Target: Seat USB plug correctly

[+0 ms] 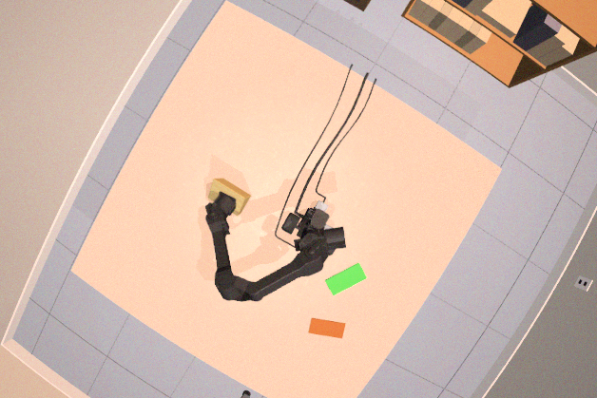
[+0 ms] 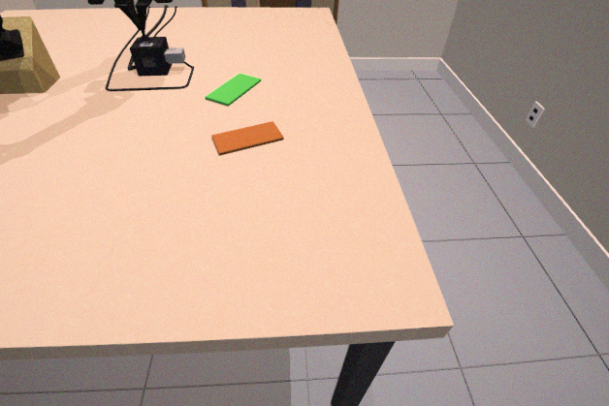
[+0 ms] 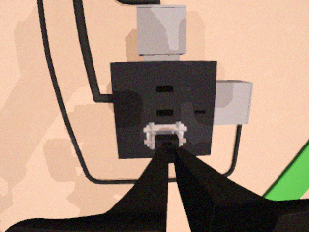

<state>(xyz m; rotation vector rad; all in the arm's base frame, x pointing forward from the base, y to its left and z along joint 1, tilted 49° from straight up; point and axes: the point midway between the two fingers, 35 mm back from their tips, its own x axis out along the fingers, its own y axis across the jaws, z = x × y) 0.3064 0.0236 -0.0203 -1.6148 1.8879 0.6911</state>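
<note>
My gripper tip is 20 mm above the USB plug. The rest, counted from my gripper tip: green card 210 mm ahead, 130 mm to the right, 110 mm below; orange card 350 mm to the right, 230 mm ahead, 110 mm below; USB socket 40 mm below.
</note>
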